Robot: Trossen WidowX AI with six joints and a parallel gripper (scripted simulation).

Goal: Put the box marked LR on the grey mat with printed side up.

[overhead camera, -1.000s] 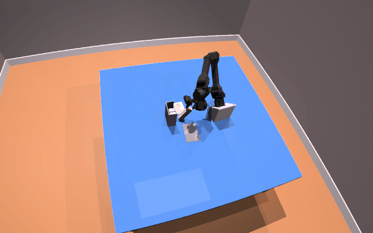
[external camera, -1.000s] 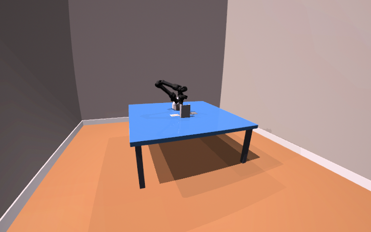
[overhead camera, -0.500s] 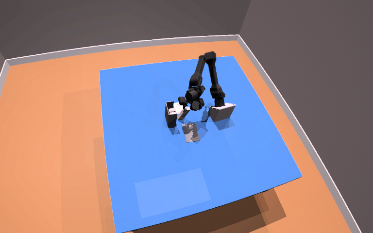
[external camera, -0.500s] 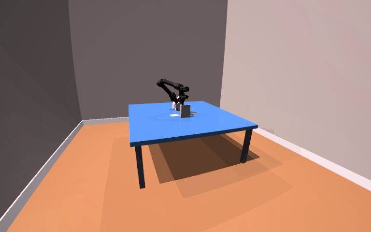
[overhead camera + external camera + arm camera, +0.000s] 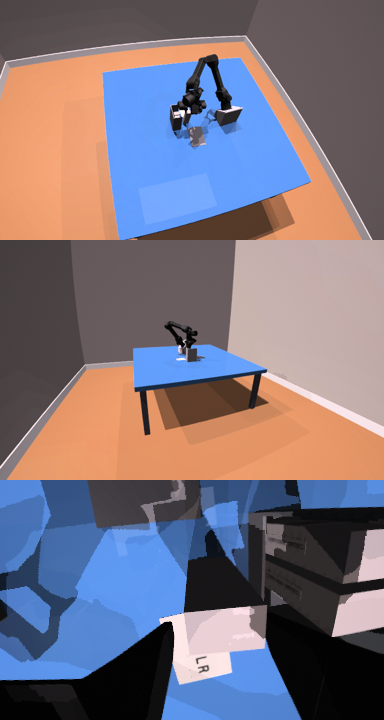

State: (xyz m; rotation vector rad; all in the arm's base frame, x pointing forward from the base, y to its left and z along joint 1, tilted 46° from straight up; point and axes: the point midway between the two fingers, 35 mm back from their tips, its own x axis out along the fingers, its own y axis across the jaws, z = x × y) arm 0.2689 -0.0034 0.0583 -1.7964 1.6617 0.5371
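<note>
The white box lies 10 mm ahead of my gripper tip, 10 mm to the right of it and 50 mm below it. From my gripper tip the other things lie so: flat white piece 20 mm behind, 100 mm to the right, 110 mm below; grey mat 20 mm behind, 130 mm to the left, 110 mm below.
</note>
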